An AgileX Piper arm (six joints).
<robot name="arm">
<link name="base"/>
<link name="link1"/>
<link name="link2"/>
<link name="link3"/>
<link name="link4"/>
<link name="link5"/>
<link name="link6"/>
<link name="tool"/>
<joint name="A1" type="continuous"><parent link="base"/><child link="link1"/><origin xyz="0.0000 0.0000 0.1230"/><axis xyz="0 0 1"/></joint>
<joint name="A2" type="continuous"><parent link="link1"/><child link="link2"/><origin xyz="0.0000 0.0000 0.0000"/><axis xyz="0 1 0"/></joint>
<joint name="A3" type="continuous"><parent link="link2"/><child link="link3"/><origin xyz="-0.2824 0.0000 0.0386"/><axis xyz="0 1 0"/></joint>
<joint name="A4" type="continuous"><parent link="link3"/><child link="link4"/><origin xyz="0.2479 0.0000 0.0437"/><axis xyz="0.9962 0 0.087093"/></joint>
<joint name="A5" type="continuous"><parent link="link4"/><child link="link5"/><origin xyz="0.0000 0.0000 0.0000"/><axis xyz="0 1 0"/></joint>
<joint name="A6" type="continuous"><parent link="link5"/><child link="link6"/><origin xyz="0.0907 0.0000 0.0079"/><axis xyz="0.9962 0 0.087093"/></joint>
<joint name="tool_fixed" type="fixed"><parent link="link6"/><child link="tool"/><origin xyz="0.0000 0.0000 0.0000" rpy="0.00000 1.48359 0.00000"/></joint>
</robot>
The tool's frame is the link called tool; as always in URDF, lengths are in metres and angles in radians. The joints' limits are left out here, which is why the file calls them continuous.
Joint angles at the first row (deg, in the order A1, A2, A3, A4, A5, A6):
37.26 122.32 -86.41 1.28 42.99 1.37
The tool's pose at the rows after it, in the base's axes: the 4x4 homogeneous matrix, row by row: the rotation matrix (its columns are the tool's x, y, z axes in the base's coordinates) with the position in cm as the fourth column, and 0 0 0 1 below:
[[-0.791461 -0.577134 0.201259 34.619], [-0.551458 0.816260 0.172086 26.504], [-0.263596 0.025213 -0.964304 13.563], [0 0 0 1]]
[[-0.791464 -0.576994 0.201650 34.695], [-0.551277 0.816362 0.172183 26.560], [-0.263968 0.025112 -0.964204 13.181], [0 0 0 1]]
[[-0.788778 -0.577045 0.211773 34.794], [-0.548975 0.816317 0.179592 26.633], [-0.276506 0.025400 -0.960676 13.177], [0 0 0 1]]
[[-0.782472 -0.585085 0.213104 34.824], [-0.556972 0.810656 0.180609 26.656], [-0.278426 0.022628 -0.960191 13.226], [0 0 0 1]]
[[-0.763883 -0.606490 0.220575 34.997], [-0.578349 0.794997 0.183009 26.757], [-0.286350 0.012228 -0.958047 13.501], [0 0 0 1]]
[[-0.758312 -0.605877 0.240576 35.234], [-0.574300 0.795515 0.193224 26.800], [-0.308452 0.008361 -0.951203 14.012], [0 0 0 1]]
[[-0.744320 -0.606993 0.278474 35.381], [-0.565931 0.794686 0.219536 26.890], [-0.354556 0.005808 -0.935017 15.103], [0 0 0 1]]
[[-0.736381 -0.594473 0.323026 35.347], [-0.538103 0.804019 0.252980 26.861], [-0.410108 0.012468 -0.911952 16.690], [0 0 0 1]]
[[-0.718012 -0.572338 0.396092 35.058], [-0.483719 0.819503 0.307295 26.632], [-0.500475 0.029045 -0.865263 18.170], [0 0 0 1]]
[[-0.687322 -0.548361 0.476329 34.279], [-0.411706 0.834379 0.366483 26.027], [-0.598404 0.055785 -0.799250 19.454], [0 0 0 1]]
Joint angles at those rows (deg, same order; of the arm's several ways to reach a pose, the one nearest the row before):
37.26 123.38 -86.41 1.28 42.71 1.37
37.26 123.91 -86.41 1.28 42.15 1.37
37.26 123.96 -86.41 1.28 41.36 1.37
37.26 123.96 -86.53 1.28 41.37 0.78
37.26 123.96 -87.18 1.05 41.58 -0.66
37.16 123.57 -87.61 0.76 41.07 -0.56
37.16 122.26 -87.60 0.61 39.57 -0.56
37.16 120.05 -87.10 0.61 37.83 0.43
37.15 116.92 -84.31 0.61 32.29 2.24
37.15 112.83 -79.18 0.61 24.41 4.44

